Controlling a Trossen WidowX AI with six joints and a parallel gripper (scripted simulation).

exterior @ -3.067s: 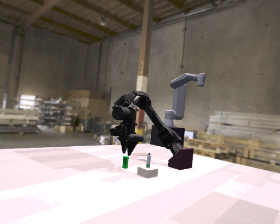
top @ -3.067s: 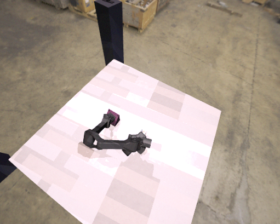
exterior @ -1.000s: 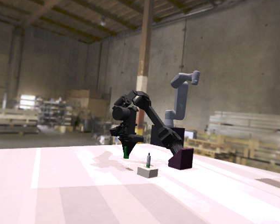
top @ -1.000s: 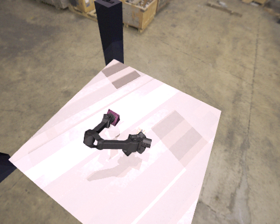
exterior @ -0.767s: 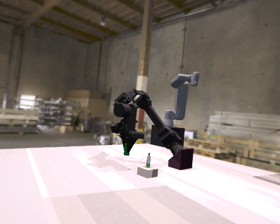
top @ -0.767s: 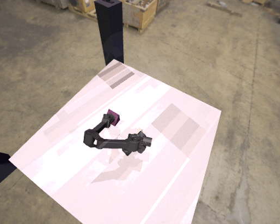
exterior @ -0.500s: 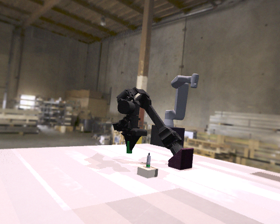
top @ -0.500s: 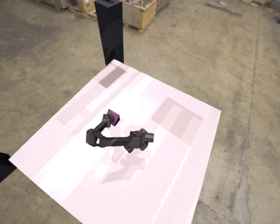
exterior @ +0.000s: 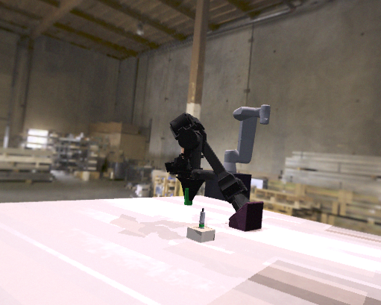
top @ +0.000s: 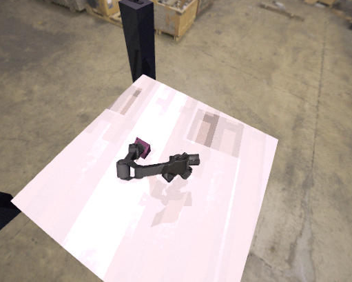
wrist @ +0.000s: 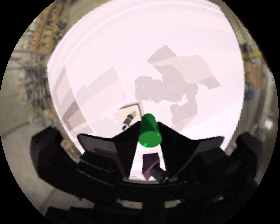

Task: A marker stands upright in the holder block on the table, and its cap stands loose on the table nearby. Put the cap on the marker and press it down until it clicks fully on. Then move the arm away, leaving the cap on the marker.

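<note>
The white holder block lies 2 cm behind my gripper tip, 5 cm to the left of it and 9 cm below it. Also, from my gripper tip: green cap 1 cm above.
</note>
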